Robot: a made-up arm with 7 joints. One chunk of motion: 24 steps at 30 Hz.
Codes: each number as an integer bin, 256 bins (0 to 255) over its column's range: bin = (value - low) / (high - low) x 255, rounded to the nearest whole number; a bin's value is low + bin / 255 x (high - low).
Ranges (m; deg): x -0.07..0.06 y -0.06..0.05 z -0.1..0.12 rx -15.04..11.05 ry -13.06..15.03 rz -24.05..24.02
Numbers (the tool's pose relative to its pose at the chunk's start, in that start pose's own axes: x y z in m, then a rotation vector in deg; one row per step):
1: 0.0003 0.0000 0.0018 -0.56 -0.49 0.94
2: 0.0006 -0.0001 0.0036 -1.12 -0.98 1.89
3: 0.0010 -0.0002 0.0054 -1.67 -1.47 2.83
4: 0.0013 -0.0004 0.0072 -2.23 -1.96 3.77
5: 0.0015 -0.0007 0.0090 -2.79 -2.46 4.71
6: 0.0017 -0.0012 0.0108 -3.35 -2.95 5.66
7: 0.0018 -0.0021 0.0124 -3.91 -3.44 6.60
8: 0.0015 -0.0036 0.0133 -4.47 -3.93 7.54
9: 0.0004 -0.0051 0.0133 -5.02 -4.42 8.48
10: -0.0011 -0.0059 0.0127 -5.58 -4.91 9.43
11: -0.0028 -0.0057 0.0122 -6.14 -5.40 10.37
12: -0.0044 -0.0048 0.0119 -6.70 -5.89 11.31
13: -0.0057 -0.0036 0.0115 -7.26 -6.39 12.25
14: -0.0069 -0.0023 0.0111 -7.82 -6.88 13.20
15: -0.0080 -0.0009 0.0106 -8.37 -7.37 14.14
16: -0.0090 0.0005 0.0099 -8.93 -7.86 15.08
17: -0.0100 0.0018 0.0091 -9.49 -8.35 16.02
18: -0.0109 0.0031 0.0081 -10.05 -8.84 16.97
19: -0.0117 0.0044 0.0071 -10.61 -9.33 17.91
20: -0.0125 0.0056 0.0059 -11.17 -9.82 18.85
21: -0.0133 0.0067 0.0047 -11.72 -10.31 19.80
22: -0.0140 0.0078 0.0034 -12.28 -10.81 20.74
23: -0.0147 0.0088 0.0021 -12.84 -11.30 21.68
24: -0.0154 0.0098 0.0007 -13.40 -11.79 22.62
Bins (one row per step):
1: 138 139 118 142 114 133
2: 138 139 120 136 110 138
3: 139 139 122 131 105 143
4: 140 138 124 125 101 148
5: 140 137 126 120 96 153
6: 141 136 128 114 92 158
7: 141 134 130 109 87 163
8: 140 131 131 103 83 168
9: 138 127 131 98 78 173
10: 135 125 131 92 74 178
11: 132 126 130 87 70 183
12: 129 128 130 82 65 188
13: 126 131 129 76 61 193
14: 124 134 129 71 56 198
15: 122 137 128 65 52 203
16: 120 140 127 60 47 208
17: 118 143 126 54 43 213
18: 116 146 125 49 38 218
19: 114 149 124 43 34 223
20: 113 152 123 38 29 228
21: 111 155 121 32 25 233
22: 110 157 120 27 20 238
23: 108 159 118 22 16 243
24: 107 162 117 16 12 248

